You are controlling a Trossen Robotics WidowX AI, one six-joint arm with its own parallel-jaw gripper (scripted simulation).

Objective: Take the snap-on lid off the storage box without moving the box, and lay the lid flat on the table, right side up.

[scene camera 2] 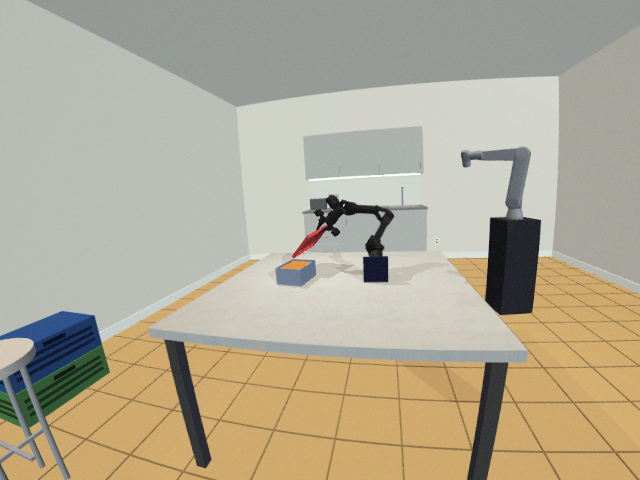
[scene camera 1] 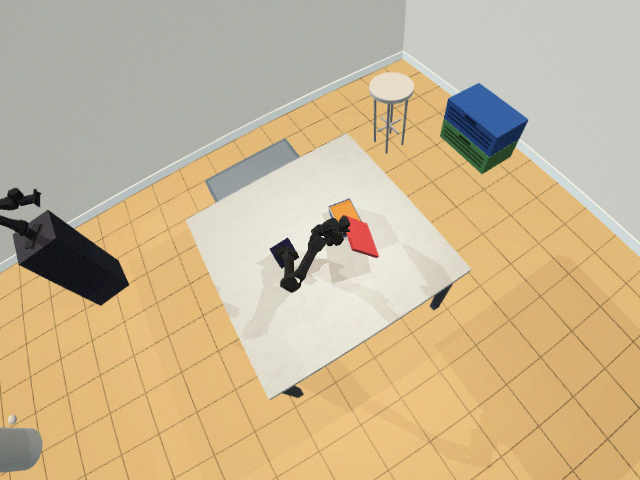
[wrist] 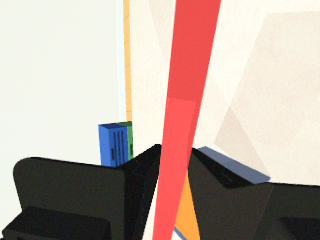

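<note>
Lid (scene camera 1: 360,238) carried by the gripper (wrist: 174,151). A storage box (scene camera 2: 296,272) is visible as well.
</note>
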